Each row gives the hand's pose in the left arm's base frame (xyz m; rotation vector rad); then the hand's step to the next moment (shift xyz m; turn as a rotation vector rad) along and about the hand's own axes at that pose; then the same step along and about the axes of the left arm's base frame.
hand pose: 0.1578 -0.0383 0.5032 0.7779 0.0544 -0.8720
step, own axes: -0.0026 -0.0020 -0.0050 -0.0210 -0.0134 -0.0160
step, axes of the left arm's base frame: -0.0018 0.0041 -0.0039 -0.0192 0.0189 -0.0123
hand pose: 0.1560 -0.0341 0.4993 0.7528 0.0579 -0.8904
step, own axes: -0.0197 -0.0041 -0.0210 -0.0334 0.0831 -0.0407
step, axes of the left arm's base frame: -0.0103 0.0248 -0.0112 0.0487 0.0806 0.0285
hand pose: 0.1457 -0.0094 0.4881 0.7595 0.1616 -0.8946
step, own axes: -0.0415 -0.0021 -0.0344 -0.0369 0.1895 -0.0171
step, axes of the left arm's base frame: -0.0218 0.0486 -0.0085 0.1225 0.1086 0.1037
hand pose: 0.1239 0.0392 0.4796 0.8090 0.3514 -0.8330
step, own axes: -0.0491 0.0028 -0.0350 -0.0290 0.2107 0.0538
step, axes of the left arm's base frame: -0.0283 0.0529 0.0063 0.1420 0.0597 0.1562
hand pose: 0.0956 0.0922 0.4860 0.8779 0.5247 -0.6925
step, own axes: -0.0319 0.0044 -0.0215 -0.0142 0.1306 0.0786
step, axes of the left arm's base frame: -0.0210 0.0303 0.0120 0.0966 -0.0018 0.1187
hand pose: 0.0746 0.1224 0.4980 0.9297 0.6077 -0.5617
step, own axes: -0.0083 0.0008 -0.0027 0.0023 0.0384 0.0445
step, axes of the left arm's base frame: -0.0059 0.0042 0.0049 0.0379 -0.0200 0.0402
